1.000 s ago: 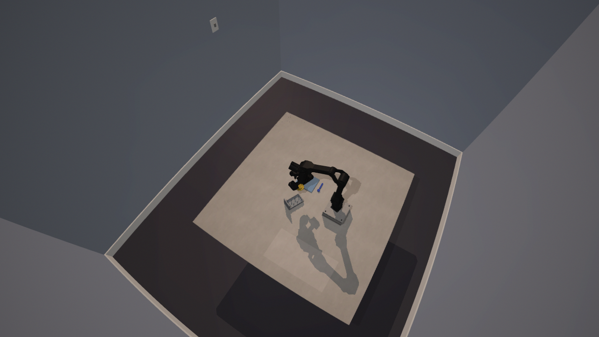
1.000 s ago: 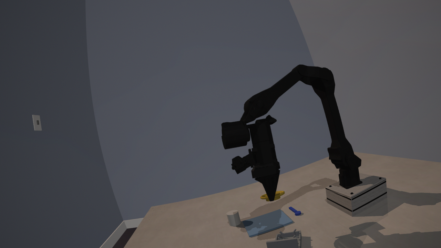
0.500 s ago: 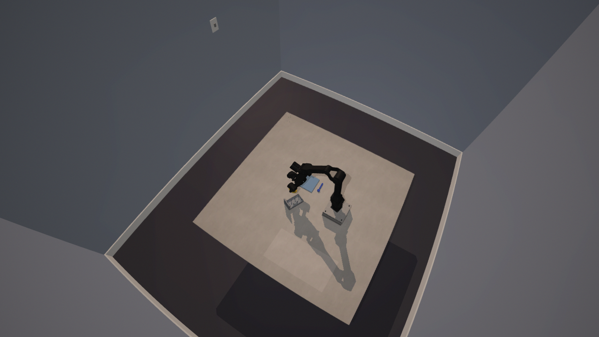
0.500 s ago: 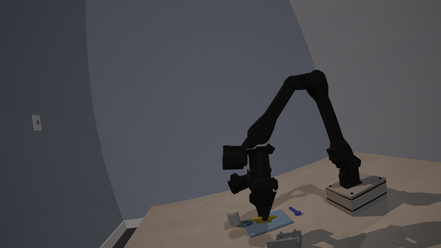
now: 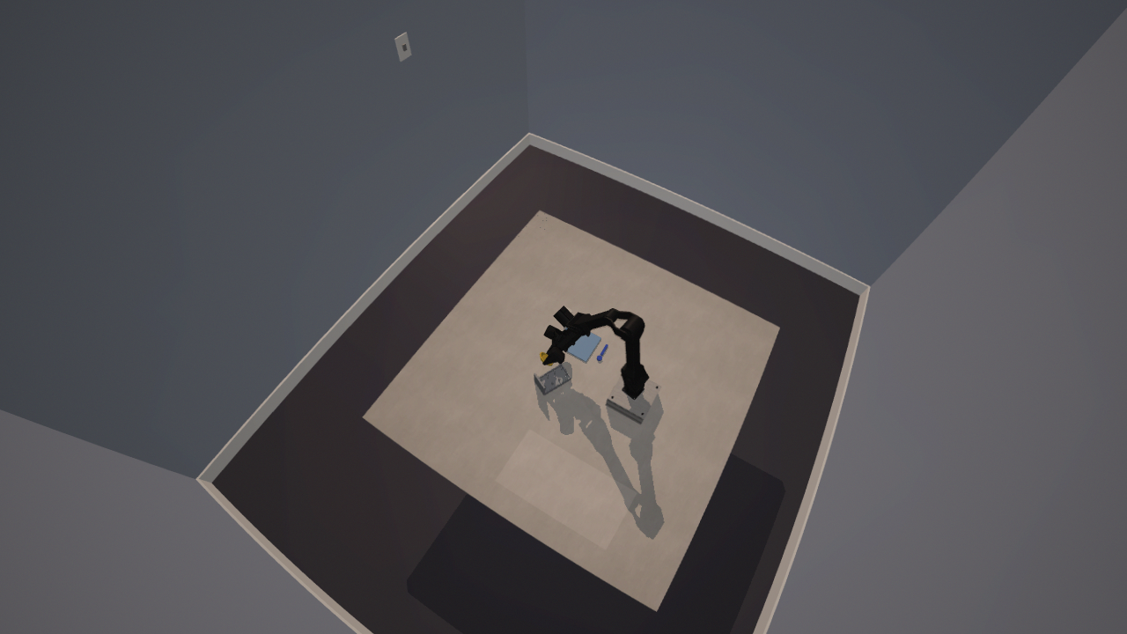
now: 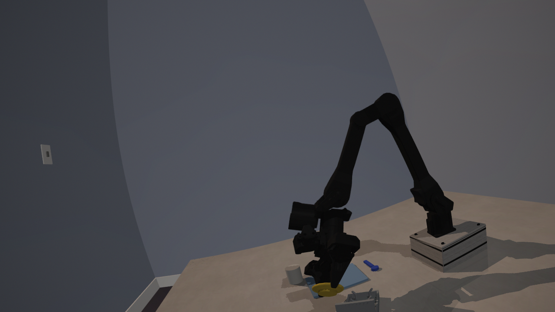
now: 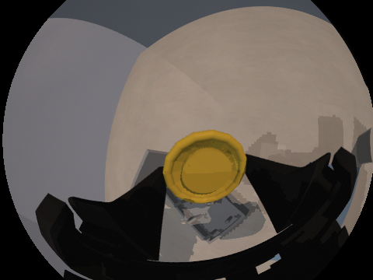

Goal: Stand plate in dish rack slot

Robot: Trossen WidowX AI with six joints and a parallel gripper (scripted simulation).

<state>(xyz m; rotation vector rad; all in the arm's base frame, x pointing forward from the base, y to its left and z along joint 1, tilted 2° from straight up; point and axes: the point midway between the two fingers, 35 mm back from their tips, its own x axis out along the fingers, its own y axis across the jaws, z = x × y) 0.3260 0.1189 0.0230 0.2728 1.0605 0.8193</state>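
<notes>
Now: gripper tip 6 cm past the grey dish rack, 2 cm to the right of it and 5 cm above it. From my gripper tip the other things lie so: yellow plate (1 cm to the right); then blue spoon (13 cm behind, 21 cm to the right, 7 cm below); then blue-grey mat (2 cm behind, 18 cm to the right, 7 cm below).
</notes>
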